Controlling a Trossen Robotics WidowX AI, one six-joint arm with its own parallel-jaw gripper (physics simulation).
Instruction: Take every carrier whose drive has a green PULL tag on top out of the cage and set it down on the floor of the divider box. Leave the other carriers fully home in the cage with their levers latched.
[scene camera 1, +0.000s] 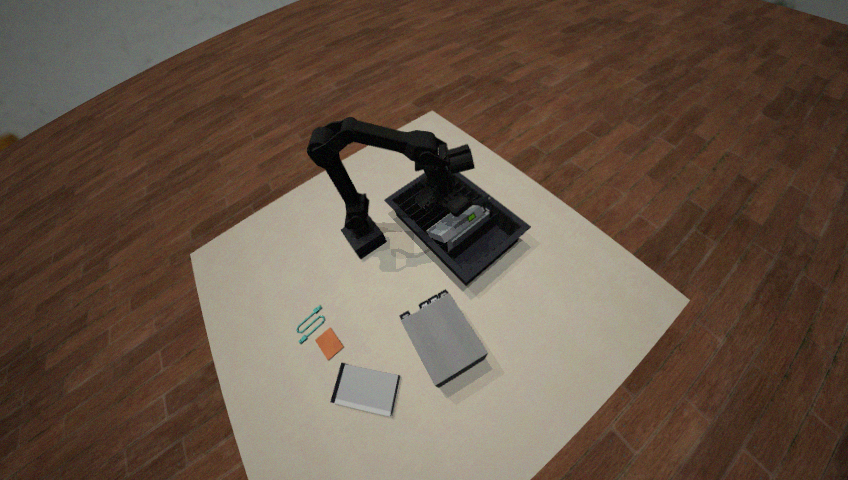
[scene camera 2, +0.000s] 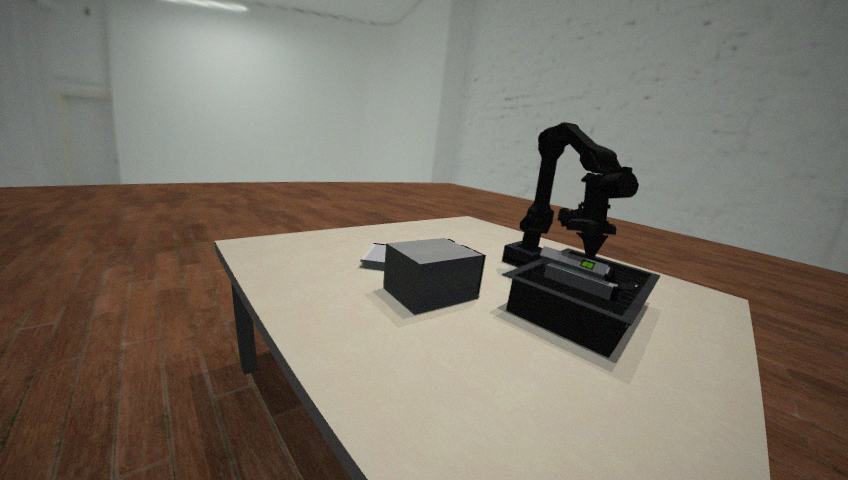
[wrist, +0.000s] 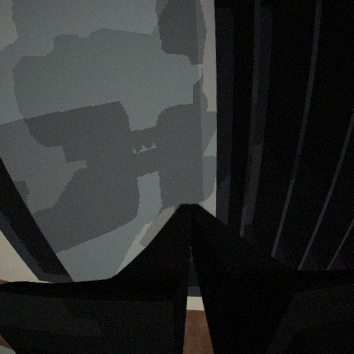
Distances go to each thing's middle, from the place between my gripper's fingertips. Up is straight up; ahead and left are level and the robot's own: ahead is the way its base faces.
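The grey drive carrier (scene camera 1: 374, 391) is 50 cm to the right of my hand and 27 cm ahead of it, 11 cm below it. As for the black divider box (scene camera 2: 594, 322), my hand is 10 cm above it, 1 cm past it and 1 cm to the right of it.
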